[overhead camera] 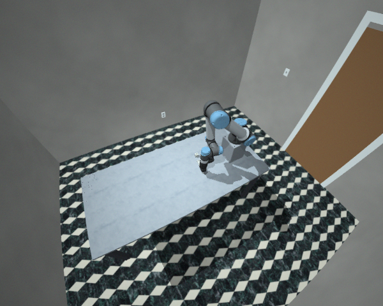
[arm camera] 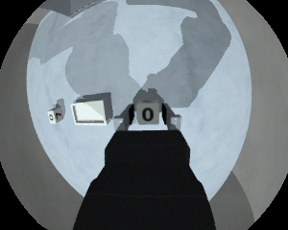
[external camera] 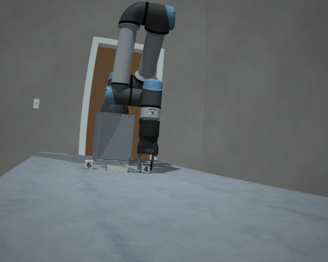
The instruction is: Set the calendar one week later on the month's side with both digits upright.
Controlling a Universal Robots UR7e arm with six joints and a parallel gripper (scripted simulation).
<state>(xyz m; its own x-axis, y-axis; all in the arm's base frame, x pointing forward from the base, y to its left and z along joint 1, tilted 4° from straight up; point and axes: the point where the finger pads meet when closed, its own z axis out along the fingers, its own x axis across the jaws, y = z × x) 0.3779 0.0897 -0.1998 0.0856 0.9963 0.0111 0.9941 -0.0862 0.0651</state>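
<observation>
The white calendar tray is 1 cm behind my hand, 11 cm to the right of it and 2 cm below it.
</observation>
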